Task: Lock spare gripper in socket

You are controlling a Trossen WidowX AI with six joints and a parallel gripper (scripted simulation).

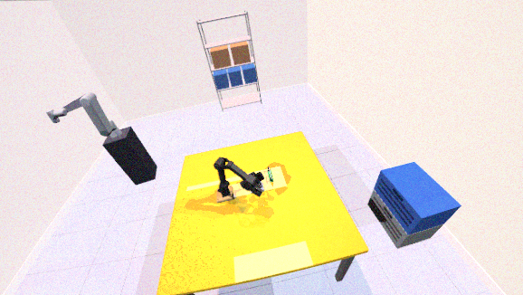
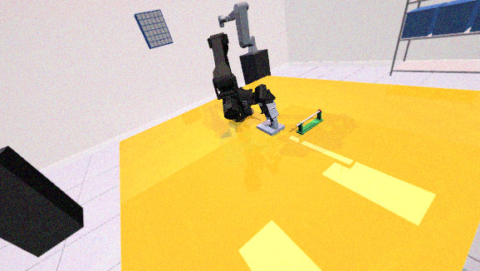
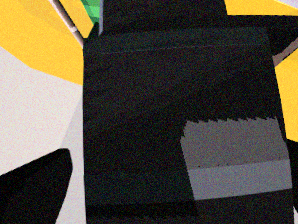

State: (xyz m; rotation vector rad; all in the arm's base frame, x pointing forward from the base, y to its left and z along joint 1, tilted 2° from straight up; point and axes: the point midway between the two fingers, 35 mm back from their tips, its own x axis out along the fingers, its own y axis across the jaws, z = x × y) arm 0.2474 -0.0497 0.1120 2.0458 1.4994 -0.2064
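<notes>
The spare gripper is 20 mm to the right of my gripper tip and 10 mm below it. Also, from my gripper tip: green cradle: 150 mm ahead, 70 mm to the left, 110 mm below; then mount: 10 mm ahead, 20 mm to the right, 80 mm below.
</notes>
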